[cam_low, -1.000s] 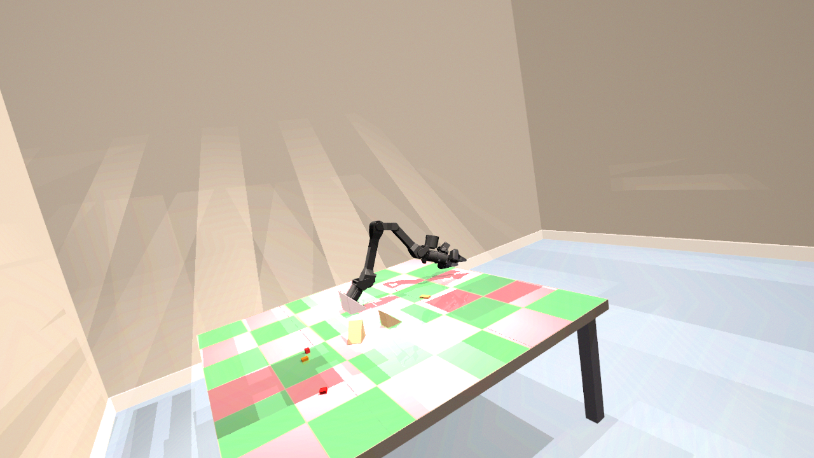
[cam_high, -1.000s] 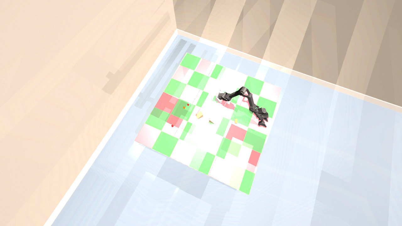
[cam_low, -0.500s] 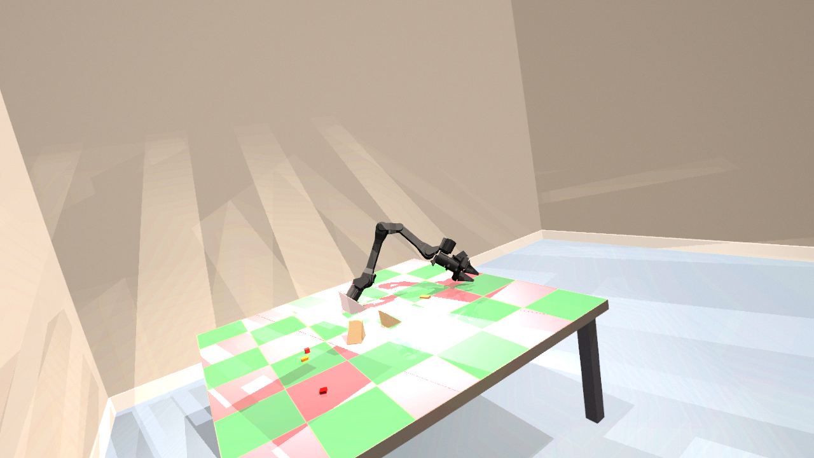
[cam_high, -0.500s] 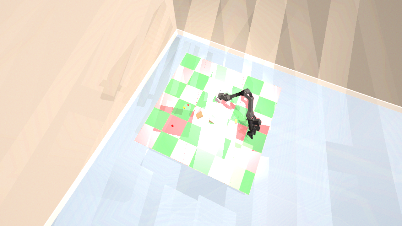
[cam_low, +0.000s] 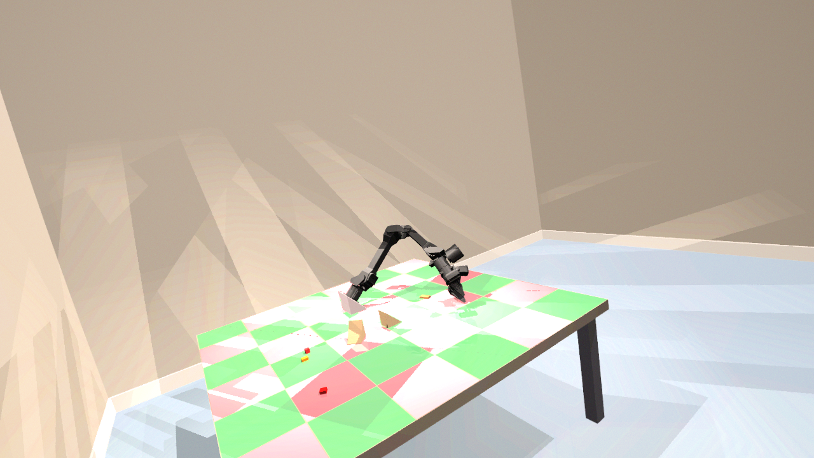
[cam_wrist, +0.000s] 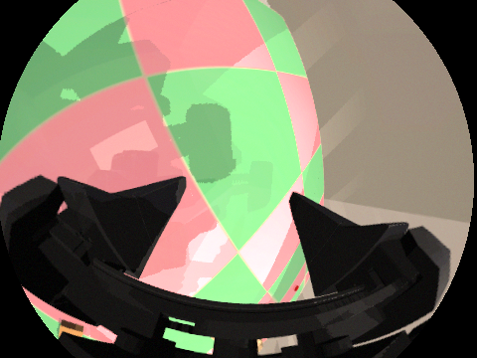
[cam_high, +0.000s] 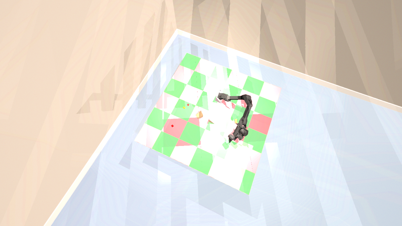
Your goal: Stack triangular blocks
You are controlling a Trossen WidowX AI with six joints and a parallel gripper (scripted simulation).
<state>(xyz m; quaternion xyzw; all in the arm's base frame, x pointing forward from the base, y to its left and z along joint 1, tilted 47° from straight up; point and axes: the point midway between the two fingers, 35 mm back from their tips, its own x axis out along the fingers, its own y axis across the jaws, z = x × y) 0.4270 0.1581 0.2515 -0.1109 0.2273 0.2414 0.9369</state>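
Right now the triangular block is 17 cm behind my gripper tip, 42 cm to the right of it and 2 cm below it.
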